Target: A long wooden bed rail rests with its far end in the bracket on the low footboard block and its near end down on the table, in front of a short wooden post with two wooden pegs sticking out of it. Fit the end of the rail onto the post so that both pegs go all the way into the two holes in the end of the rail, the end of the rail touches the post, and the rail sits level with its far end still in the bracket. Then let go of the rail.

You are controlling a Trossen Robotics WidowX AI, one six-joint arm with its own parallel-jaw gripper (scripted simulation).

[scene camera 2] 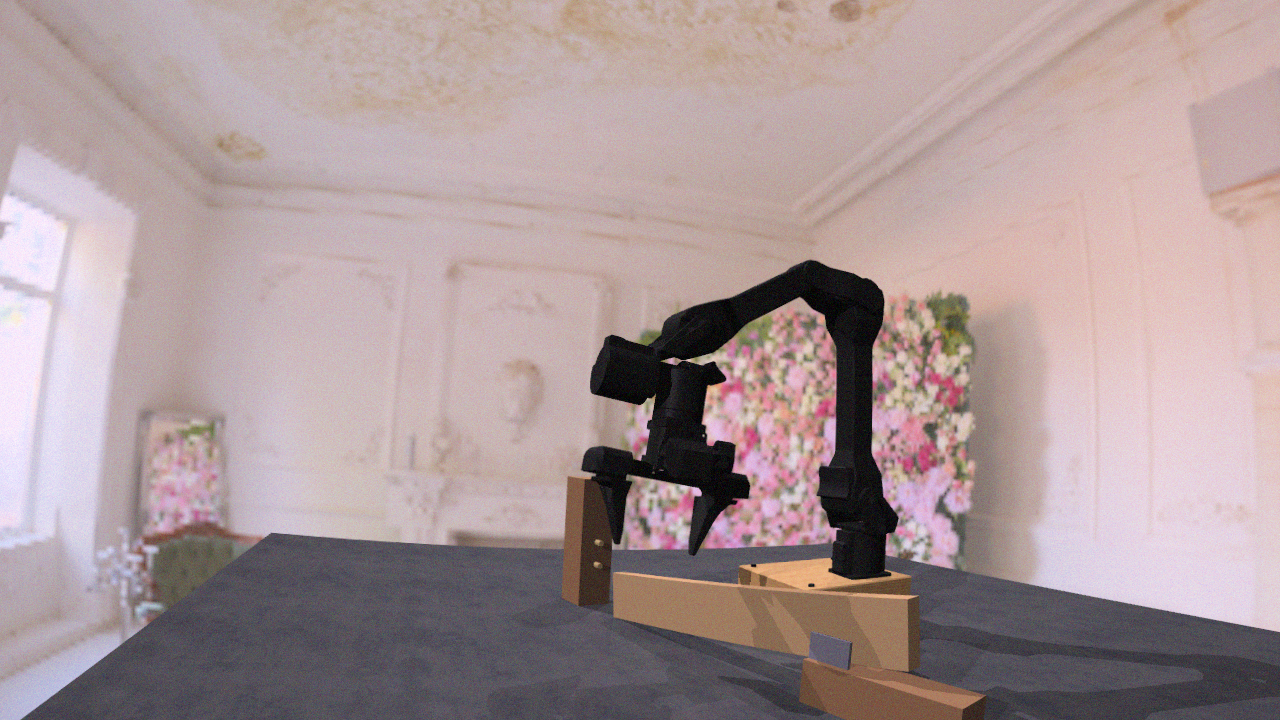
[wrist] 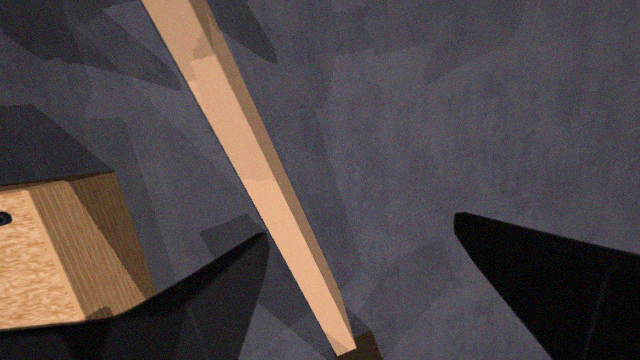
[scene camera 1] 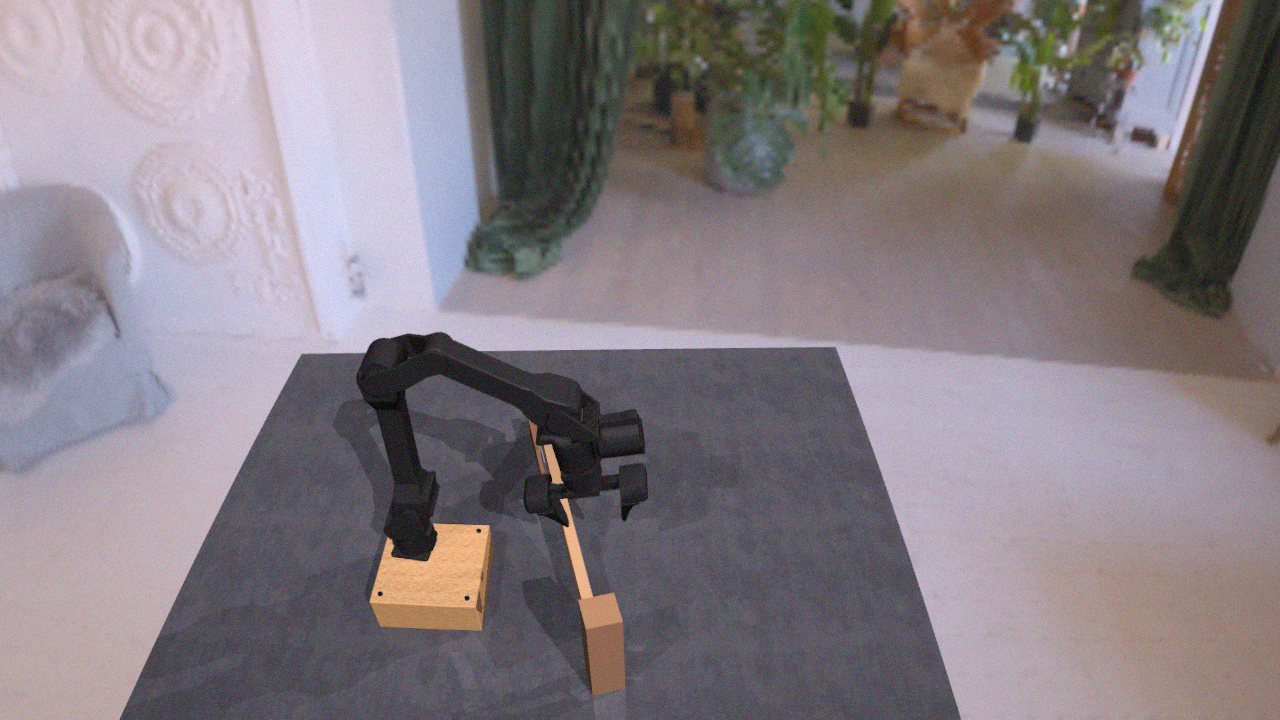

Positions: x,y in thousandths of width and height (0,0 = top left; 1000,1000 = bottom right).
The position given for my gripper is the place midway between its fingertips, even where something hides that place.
my gripper: scene camera 2 512,765; wrist 560,643; scene camera 1 466,726
wooden bed rail: scene camera 2 691,874; wrist 305,115; scene camera 1 455,813
